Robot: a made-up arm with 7 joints. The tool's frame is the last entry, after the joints.
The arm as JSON. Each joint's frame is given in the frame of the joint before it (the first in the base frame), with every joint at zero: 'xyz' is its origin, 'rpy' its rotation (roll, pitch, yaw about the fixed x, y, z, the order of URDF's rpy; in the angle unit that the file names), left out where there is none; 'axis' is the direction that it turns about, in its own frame. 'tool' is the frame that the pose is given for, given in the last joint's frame.
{
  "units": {
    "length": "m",
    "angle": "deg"
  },
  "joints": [
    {
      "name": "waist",
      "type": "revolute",
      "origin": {
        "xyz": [
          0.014,
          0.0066,
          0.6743
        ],
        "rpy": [
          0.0,
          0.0,
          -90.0
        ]
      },
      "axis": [
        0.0,
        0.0,
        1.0
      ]
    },
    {
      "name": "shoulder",
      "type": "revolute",
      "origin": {
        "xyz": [
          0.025,
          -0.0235,
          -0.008
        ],
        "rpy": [
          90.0,
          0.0,
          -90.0
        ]
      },
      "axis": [
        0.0,
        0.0,
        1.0
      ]
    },
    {
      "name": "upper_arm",
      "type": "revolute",
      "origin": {
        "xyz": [
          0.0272,
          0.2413,
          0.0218
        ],
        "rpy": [
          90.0,
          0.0,
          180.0
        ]
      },
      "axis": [
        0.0,
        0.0,
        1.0
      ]
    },
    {
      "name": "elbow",
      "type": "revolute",
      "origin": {
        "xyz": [
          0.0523,
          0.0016,
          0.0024
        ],
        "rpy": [
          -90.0,
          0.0,
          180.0
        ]
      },
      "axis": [
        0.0,
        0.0,
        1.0
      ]
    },
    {
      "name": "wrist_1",
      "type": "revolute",
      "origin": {
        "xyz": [
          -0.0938,
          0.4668,
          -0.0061
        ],
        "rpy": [
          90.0,
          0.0,
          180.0
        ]
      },
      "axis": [
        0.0,
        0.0,
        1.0
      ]
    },
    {
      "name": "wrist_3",
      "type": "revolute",
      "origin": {
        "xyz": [
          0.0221,
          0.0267,
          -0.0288
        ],
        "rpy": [
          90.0,
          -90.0,
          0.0
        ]
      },
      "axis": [
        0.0,
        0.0,
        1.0
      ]
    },
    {
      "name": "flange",
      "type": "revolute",
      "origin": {
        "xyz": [
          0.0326,
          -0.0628,
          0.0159
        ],
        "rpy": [
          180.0,
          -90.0,
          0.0
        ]
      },
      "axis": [
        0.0,
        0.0,
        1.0
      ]
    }
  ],
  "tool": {
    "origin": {
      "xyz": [
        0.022,
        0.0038,
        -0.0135
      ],
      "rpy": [
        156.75,
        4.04,
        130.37
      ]
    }
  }
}
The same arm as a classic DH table. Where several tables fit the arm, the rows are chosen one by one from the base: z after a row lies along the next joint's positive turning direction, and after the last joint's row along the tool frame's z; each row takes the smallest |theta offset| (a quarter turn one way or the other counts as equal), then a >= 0, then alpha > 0; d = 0 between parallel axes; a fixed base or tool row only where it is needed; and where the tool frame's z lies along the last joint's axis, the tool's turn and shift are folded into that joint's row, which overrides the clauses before.
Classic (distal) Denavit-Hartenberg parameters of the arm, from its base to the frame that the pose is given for. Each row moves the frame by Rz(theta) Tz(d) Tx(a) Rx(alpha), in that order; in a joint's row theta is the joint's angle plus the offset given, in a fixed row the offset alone. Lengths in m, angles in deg.
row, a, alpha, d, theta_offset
base (fixed), 0.0155, 0.00, 0.0000, 25.24
waist, -0.0235, -90.00, 0.6663, -25.24
shoulder, -0.0272, 90.00, -0.0032, 0.00
upper_arm, 0.0523, 90.00, 0.2437, 0.00
elbow, 0.0938, 90.00, -0.0077, 0.00
wrist_1, 0.0221, 90.00, 0.4380, 0.00
wrist_3, 0.0628, -90.00, -0.0108, 0.00
flange, -0.0081, 156.42, 0.0668, 31.06
tool (fixed), 0.0000, 0.00, 0.0520, -10.14

